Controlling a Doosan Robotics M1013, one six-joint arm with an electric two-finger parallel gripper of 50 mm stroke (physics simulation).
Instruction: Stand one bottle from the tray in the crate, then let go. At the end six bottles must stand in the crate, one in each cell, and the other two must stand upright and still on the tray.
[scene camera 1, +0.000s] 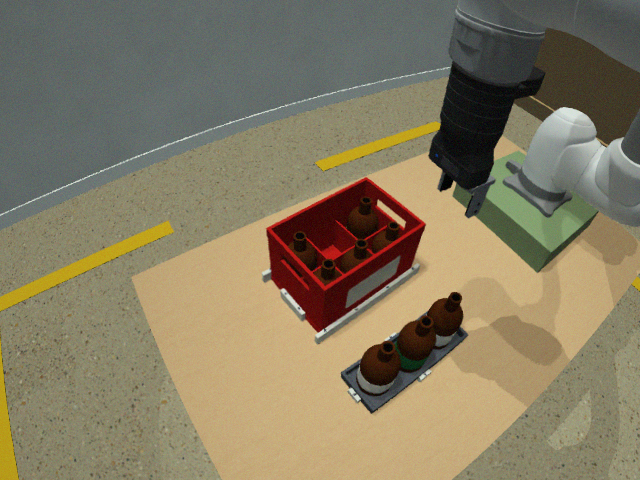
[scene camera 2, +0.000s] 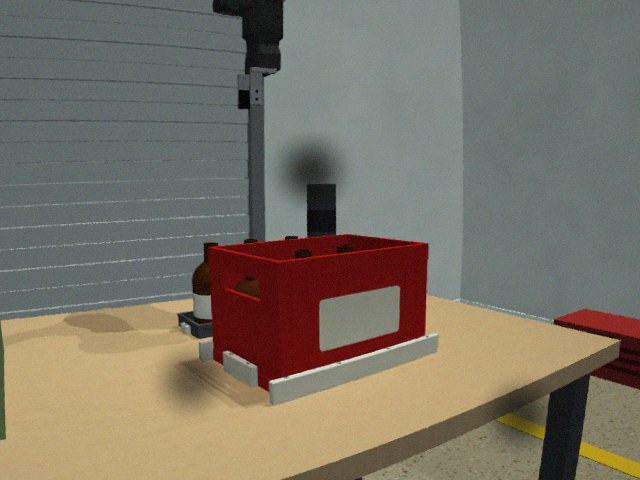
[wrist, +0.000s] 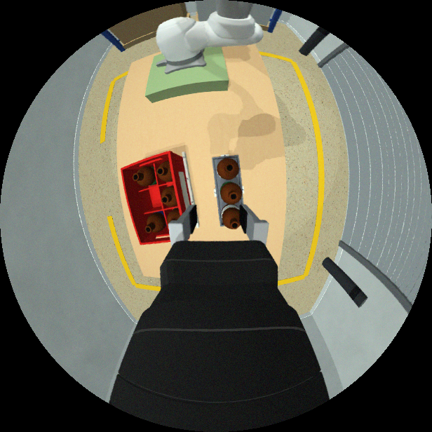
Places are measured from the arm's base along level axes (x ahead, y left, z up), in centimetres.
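Pixels of known places: gripper, between the fingertips: (scene camera 1: 457, 200) (scene camera 2: 249, 106); arm's base, origin of its link: (scene camera 1: 537, 190).
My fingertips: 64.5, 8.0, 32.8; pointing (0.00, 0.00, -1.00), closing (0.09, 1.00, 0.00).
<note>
For each thing: its top centre in the pictures, then the offset to it from my fingertips, as dx, dy, dz. Level surfaces: height alone.
- red crate, centre of its top: (scene camera 2: 319, 245) (scene camera 1: 348, 225) +0.8, -20.7, -22.9
- dark tray, centre of its top: (scene camera 2: 253, 308) (scene camera 1: 409, 353) +2.2, +4.2, -37.9
- wooden table, height of its surface: dz -40.5
My gripper (scene camera 1: 457, 200) (scene camera 2: 250, 103) (wrist: 217, 213) is open and empty, pointing down, high above the table and above the crate's rim level. The red crate (scene camera 1: 305, 298) (scene camera 2: 248, 330) (wrist: 129, 195) holds several brown bottles. Its middle cell in the row away from the tray shows bare red floor. The dark tray (scene camera 1: 373, 404) (scene camera 2: 193, 326) (wrist: 219, 159) holds three upright bottles: a white-labelled one (scene camera 1: 379, 366) (wrist: 231, 218) at one end, a green-labelled one (scene camera 1: 416, 338) (wrist: 230, 192) in the middle, a white-labelled one (scene camera 1: 445, 316) (scene camera 2: 202, 284) (wrist: 228, 168) nearest the arm's base.
The arm's base stands on a green block (scene camera 1: 537, 237) (wrist: 187, 89) at one end of the wooden table (scene camera 1: 232, 330) (scene camera 2: 129, 413). White rails (scene camera 1: 361, 304) (scene camera 2: 356, 367) border the crate's foot. Small white clips (scene camera 1: 354, 395) sit at the tray's edges. The crate's walls rise beside the tray.
</note>
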